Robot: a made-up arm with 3 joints. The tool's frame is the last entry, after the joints. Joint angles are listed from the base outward. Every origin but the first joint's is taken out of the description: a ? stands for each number. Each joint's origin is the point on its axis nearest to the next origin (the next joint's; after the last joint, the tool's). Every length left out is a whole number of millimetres.
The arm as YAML. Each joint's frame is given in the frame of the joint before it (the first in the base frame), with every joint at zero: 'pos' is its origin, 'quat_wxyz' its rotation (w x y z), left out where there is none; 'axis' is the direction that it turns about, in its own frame. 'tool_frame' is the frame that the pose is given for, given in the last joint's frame.
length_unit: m
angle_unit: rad
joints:
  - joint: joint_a
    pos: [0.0, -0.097, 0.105]
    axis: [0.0, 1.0, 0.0]
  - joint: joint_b
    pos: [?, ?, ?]
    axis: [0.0, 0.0, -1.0]
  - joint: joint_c
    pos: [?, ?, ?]
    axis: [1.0, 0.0, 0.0]
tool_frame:
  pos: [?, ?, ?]
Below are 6 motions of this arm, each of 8 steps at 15 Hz.
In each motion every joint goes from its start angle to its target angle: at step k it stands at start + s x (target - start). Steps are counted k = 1, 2, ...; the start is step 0. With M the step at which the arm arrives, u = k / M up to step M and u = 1 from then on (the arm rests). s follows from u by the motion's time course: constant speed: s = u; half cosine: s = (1 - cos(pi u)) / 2; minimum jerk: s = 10 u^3 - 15 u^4 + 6 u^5.
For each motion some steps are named. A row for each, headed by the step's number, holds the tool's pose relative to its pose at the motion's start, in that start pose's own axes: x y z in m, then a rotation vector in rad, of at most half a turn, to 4 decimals.
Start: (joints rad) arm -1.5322 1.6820 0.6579
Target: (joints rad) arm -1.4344 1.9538 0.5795
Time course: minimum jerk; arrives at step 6
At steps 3, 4, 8:
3: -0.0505 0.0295 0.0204 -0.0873 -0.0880 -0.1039
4: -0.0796 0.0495 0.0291 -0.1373 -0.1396 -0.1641
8: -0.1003 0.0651 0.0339 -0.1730 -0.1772 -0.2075

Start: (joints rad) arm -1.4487 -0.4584 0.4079
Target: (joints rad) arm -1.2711 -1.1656 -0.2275
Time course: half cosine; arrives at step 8
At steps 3, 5, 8:
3: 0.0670 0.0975 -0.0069 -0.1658 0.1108 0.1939
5: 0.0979 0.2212 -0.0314 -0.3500 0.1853 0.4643
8: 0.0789 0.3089 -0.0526 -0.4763 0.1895 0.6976

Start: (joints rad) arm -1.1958 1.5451 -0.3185
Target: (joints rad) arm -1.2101 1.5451 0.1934
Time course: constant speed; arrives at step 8
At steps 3, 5, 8:
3: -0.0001 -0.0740 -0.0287 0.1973 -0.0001 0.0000
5: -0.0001 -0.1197 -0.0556 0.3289 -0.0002 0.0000
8: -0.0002 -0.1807 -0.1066 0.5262 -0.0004 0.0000

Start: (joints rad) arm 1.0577 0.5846 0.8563
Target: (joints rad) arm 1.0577 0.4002 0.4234
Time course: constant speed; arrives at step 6
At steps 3, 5, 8:
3: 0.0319 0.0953 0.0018 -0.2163 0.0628 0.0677
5: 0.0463 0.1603 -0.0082 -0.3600 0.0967 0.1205
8: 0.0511 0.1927 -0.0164 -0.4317 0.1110 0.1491

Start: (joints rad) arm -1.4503 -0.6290 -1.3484
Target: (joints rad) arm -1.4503 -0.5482 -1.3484
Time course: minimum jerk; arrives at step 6
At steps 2, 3, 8:
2: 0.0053 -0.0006 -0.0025 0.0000 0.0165 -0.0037
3: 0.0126 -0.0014 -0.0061 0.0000 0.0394 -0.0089
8: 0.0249 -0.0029 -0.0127 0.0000 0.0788 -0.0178

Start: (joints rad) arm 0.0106 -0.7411 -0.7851
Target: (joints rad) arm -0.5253 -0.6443 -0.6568
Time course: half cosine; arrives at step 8
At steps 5, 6, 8:
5: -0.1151 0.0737 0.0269 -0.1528 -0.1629 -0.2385
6: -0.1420 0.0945 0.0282 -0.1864 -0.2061 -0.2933
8: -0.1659 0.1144 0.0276 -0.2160 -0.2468 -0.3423

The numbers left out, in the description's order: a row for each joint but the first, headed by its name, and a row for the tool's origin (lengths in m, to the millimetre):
joint_b: -0.084 0.0 0.108
joint_c: 0.149 -0.039 0.0
tool: 0.0 -0.104 0.386

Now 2 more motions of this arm.
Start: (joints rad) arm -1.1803 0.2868 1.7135
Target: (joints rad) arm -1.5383 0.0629 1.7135
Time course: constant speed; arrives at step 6
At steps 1, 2, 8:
1: 0.0180 -0.0032 -0.0063 0.0158 0.0451 0.0516
2: 0.0357 -0.0045 -0.0135 0.0295 0.0902 0.1039
8: 0.1009 0.0100 -0.0494 0.0624 0.2695 0.3182

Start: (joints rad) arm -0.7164 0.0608 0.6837
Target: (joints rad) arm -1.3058 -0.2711 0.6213
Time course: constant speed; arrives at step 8
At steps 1, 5, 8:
1: -0.0106 0.0090 0.0003 -0.0048 -0.0312 0.0785
5: -0.0652 0.0496 -0.0015 -0.0543 -0.1639 0.3888
8: -0.1209 0.0811 -0.0096 -0.1222 -0.2723 0.6138

